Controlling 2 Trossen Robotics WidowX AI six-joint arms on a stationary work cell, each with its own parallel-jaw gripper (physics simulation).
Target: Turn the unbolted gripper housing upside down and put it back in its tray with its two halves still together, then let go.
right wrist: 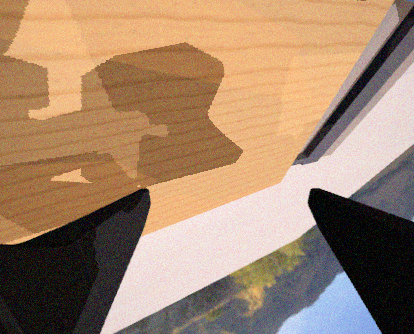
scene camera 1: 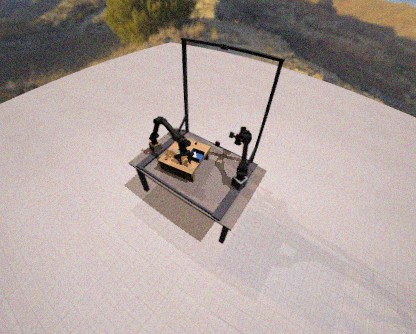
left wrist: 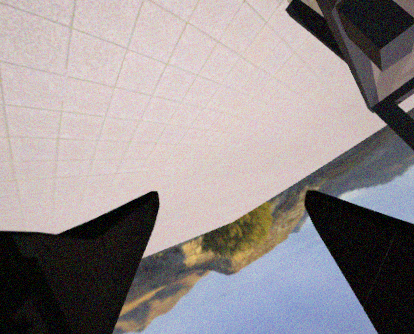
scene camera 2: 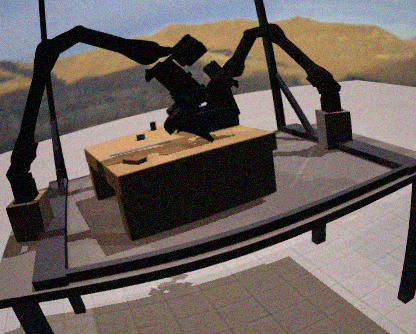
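Seen in the pictures: left gripper, between the fingertips: (scene camera 1: 233, 137) (left wrist: 231, 197); right gripper, between the fingertips: (right wrist: 228, 196) (scene camera 1: 185, 164) (scene camera 2: 226, 127); left arm's base, origin of its link: (scene camera 1: 240, 177) (scene camera 2: 332, 110); right arm's base, origin of its link: (scene camera 1: 154, 142) (scene camera 2: 26, 198).
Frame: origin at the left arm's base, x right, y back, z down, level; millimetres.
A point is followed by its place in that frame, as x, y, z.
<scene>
The blue tray (scene camera 1: 200, 157) @[-151, -382, -35] (scene camera 2: 223, 116) @[-216, -377, -57] stands on the wooden platform (scene camera 1: 175, 171) @[-392, -451, 59] (scene camera 2: 200, 185) @[-394, -454, 45] (right wrist: 260, 75) @[-259, -388, -27]. A small pale patch shows in it in scene camera 1; I cannot tell whether it is the housing, nor its orientation or whether its halves are together. My right gripper (scene camera 1: 185, 160) @[-317, -380, -49] (right wrist: 228, 196) @[-317, -380, -49] is open and empty, low over the platform beside the tray, and partly hides the tray in scene camera 2. My left gripper (scene camera 1: 231, 135) @[362, -455, 18] (left wrist: 231, 197) @[362, -455, 18] is open and empty, raised high at the right in scene camera 1, away from the tray.
A small flat wooden block (scene camera 2: 135, 158) @[-407, -572, -36], a thin grey strip (scene camera 2: 145, 149) @[-301, -564, -27] and a small dark piece (scene camera 2: 141, 136) @[-179, -586, -36] lie on the platform. Another dark piece (scene camera 2: 153, 126) @[-73, -563, -39] stands behind. The black frame (scene camera 1: 185, 85) @[70, -927, -483] rises at the table's back edge.
</scene>
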